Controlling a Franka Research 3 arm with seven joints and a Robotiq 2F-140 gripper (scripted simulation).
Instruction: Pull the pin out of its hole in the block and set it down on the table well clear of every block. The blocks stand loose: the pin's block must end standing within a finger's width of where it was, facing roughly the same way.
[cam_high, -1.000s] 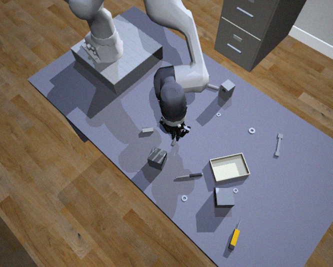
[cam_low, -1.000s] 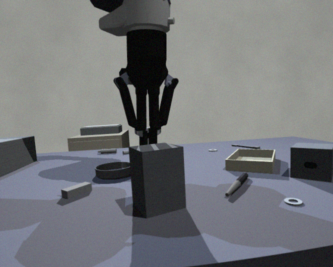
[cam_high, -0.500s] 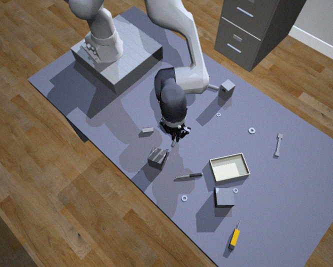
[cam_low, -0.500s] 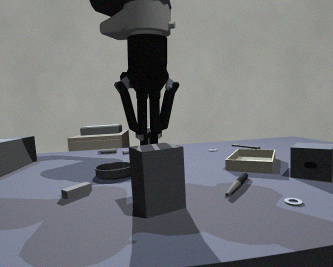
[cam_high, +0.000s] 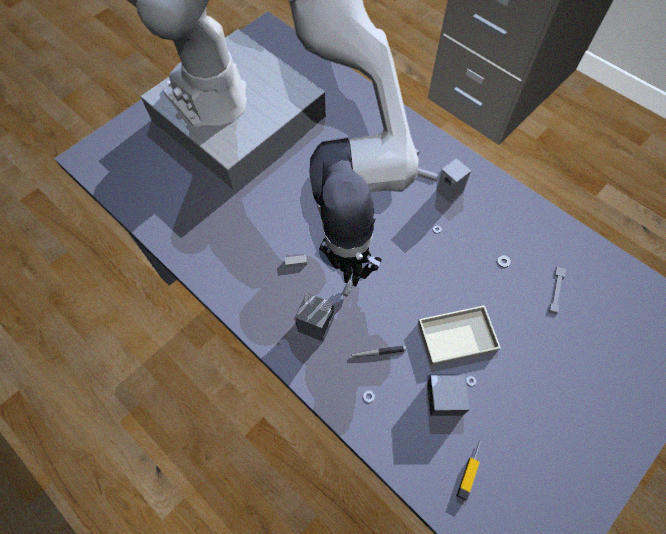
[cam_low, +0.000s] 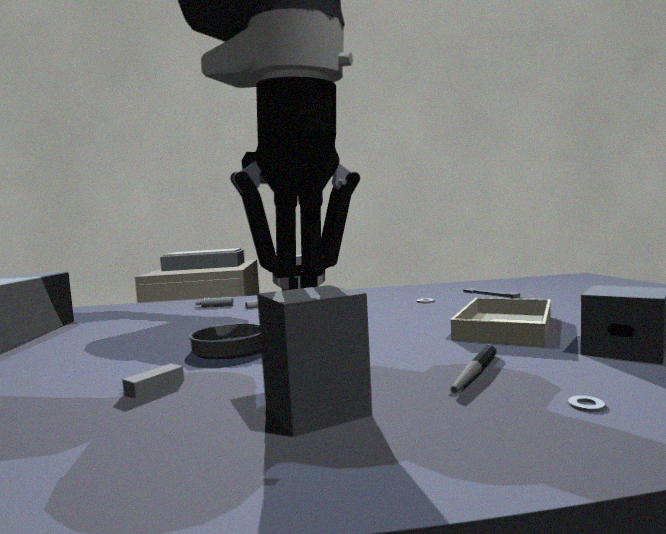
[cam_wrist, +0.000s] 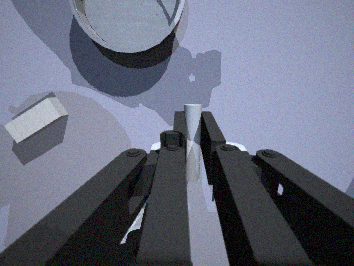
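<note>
Now: the round dish 90 mm to the left of my hand, 80 mm behind it and 50 mm below it. The rest, counted from my hand: small bar (140 mm behind, 50 mm below, 40 mm to the right); then washer (190 mm ahead, 170 mm to the right, 60 mm below); then cream tray (260 mm ahead, 60 mm to the left, 50 mm below).
</note>
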